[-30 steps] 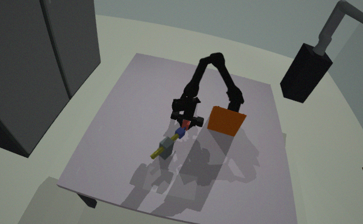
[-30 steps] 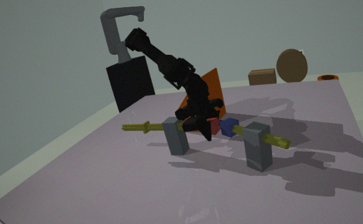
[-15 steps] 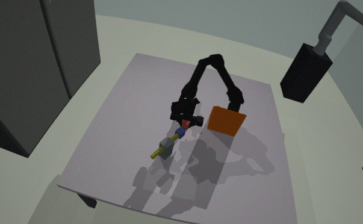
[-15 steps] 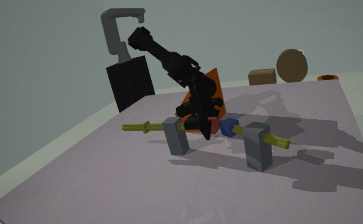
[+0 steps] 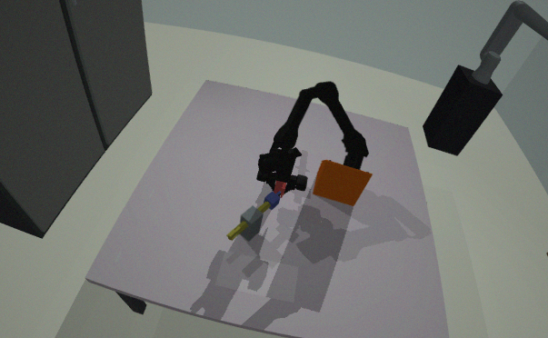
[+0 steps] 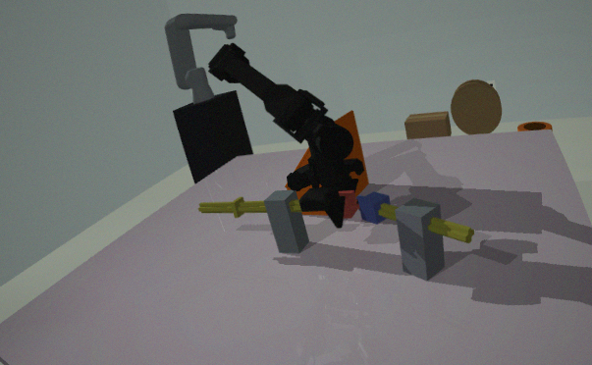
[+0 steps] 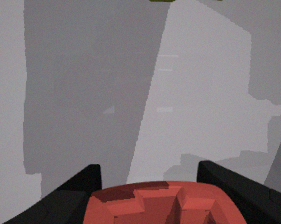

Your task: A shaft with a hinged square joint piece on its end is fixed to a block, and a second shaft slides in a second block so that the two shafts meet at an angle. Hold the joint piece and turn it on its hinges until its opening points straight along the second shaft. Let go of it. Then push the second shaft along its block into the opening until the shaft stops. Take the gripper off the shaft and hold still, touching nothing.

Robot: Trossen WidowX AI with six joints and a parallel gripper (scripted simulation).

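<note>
My gripper tip is now 4 cm below the red joint piece and 2 cm to the right of it.
</note>
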